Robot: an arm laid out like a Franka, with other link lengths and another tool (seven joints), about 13 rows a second.
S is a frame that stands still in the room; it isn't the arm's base.
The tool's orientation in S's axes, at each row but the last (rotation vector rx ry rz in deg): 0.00, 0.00, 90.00; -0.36, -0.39, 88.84; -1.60, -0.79, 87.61; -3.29, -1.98, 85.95; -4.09, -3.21, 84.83; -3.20, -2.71, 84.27; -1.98, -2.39, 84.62; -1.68, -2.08, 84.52; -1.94, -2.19, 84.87; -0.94, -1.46, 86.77; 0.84, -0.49, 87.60; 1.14, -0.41, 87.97; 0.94, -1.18, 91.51
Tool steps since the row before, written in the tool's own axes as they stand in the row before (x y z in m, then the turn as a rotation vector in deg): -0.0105, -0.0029, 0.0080, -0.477, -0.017, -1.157; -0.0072, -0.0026, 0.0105, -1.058, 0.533, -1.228; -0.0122, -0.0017, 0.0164, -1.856, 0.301, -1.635; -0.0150, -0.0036, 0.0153, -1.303, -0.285, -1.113; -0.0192, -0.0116, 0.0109, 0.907, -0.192, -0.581; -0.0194, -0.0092, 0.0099, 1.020, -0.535, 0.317; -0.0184, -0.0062, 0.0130, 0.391, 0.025, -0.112; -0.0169, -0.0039, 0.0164, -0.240, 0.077, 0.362; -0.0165, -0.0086, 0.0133, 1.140, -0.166, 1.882; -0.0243, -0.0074, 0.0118, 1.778, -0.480, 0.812; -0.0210, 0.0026, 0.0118, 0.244, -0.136, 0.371; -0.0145, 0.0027, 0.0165, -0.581, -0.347, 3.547; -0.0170, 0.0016, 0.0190, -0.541, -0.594, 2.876
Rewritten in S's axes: 0.0029, -0.0105, 0.0080, 0.017, -0.477, -1.157; 0.0024, -0.0073, 0.0105, -0.544, -1.047, -1.233; 0.0008, -0.0121, 0.0165, -0.335, -1.858, -1.627; 0.0016, -0.0150, 0.0157, 0.257, -1.338, -1.078; 0.0089, -0.0200, 0.0119, 0.319, 0.878, -0.569; 0.0066, -0.0201, 0.0105, 0.612, 0.965, 0.350; 0.0038, -0.0189, 0.0132, 0.017, 0.392, -0.110; 0.0016, -0.0172, 0.0164, -0.115, -0.232, 0.357; 0.0065, -0.0172, 0.0136, 0.179, 1.119, 1.893; 0.0057, -0.0247, 0.0118, 0.557, 1.744, 0.836; -0.0034, -0.0210, 0.0115, 0.147, 0.233, 0.374; -0.0031, -0.0147, 0.0163, 0.354, -0.655, 3.533; -0.0012, -0.0175, 0.0186, 0.601, -0.593, 2.864
